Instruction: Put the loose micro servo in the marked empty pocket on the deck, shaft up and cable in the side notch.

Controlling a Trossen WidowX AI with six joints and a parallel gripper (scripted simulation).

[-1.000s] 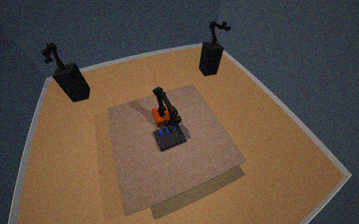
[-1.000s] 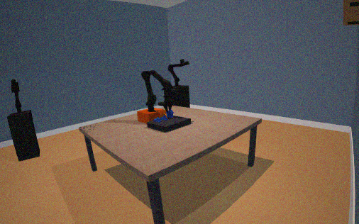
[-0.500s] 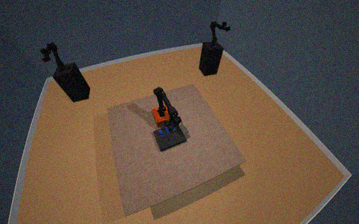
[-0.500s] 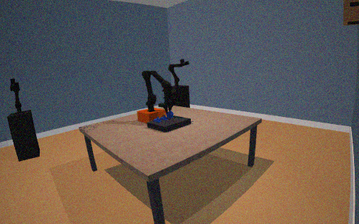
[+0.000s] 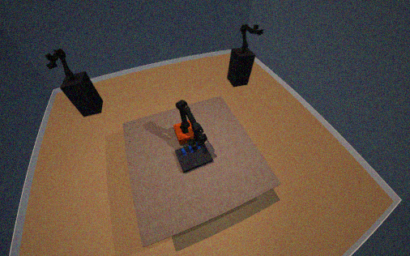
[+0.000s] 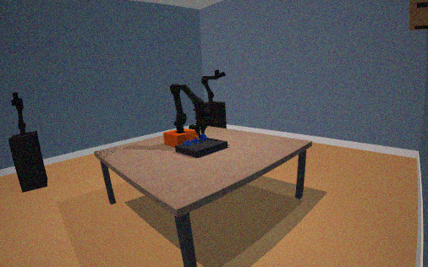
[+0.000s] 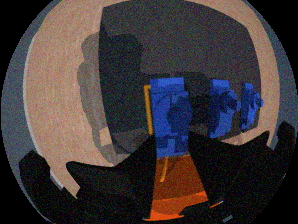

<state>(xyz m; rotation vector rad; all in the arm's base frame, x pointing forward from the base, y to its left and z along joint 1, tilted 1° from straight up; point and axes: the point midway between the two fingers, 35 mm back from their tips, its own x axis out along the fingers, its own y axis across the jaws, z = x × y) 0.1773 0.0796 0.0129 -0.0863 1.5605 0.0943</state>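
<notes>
Now: gripper tip 130 mm short of the deck, 60 mm to the left of it and 50 mm above it.
</notes>
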